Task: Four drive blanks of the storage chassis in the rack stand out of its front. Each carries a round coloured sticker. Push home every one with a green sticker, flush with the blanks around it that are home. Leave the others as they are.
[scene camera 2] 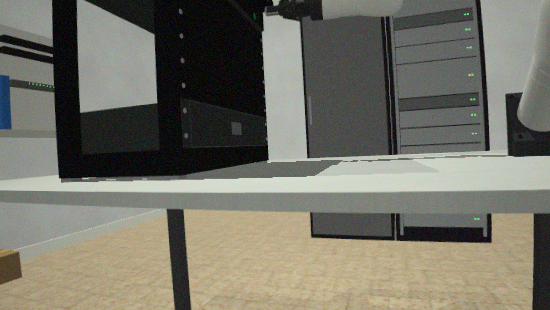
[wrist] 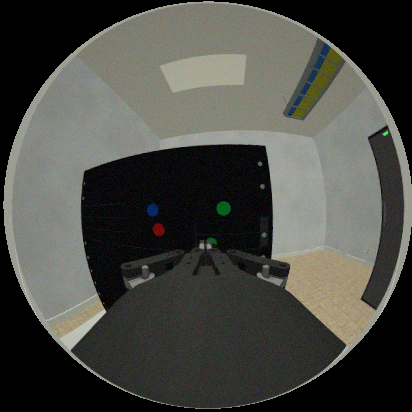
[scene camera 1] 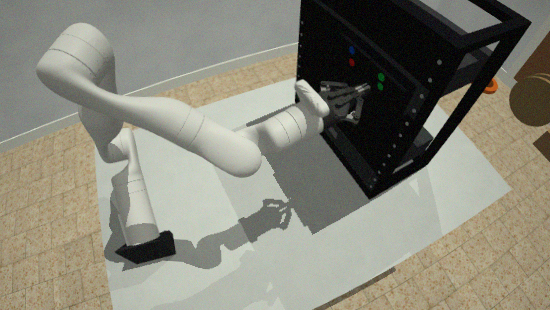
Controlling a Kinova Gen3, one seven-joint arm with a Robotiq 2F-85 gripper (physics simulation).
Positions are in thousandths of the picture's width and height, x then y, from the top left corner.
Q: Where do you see a black rack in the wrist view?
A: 326,504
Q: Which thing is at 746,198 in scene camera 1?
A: A black rack.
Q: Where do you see a black rack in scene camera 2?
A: At 383,366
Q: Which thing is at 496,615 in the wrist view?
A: My gripper.
